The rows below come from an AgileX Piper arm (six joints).
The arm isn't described. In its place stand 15 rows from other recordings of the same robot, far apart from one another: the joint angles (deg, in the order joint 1, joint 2, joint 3, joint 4, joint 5, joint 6), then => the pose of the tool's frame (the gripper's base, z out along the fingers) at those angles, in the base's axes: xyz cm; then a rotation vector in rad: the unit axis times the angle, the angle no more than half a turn.
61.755, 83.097, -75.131, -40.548, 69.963, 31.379 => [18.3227, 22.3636, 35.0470, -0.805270, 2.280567, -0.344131]
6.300, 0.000, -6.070, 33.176, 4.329, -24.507 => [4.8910, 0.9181, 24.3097, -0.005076, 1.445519, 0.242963]
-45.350, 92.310, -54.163, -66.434, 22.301, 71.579 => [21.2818, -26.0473, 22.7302, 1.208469, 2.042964, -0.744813]
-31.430, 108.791, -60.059, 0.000, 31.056, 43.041 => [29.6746, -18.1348, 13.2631, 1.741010, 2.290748, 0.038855]
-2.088, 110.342, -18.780, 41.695, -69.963, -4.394 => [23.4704, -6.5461, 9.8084, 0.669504, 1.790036, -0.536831]
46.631, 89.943, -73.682, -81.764, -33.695, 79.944 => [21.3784, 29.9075, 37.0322, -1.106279, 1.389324, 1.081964]
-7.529, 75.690, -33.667, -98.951, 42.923, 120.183 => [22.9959, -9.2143, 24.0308, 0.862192, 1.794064, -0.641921]
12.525, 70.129, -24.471, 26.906, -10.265, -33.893 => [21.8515, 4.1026, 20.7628, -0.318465, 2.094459, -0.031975]
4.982, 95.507, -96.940, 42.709, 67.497, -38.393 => [34.7489, 8.7531, 39.2829, -0.749203, 2.244800, 0.729579]
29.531, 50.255, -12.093, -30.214, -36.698, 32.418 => [12.3851, 10.1612, 24.5478, -0.550095, 1.530926, 0.740599]
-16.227, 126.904, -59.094, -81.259, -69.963, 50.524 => [36.9633, -1.9572, 9.0830, -0.562897, 1.841906, 0.965628]
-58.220, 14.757, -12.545, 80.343, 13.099, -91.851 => [5.6694, -5.2904, 26.7265, 0.464678, 1.547595, -0.780665]
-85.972, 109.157, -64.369, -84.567, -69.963, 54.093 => [11.0539, -35.8148, 21.9769, 0.273774, 1.702682, -0.148064]
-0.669, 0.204, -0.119, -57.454, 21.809, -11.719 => [5.1082, -2.9097, 19.5105, -0.779449, 1.655075, -1.132445]
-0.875, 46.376, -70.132, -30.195, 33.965, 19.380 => [12.9277, -2.7547, 49.1739, 0.145540, 1.598093, -0.325476]
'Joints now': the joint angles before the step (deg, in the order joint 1, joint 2, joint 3, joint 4, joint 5, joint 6). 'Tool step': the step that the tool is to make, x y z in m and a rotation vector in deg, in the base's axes. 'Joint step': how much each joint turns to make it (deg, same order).
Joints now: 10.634 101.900 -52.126 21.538 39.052 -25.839
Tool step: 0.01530 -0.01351 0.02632 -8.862 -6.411 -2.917
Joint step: 0.000 -2.628 -3.916 -16.569 -0.193 14.224
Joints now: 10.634 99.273 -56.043 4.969 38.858 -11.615
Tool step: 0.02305 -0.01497 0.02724 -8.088 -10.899 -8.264
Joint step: 0.001 -1.137 -4.269 -20.129 -2.751 21.095
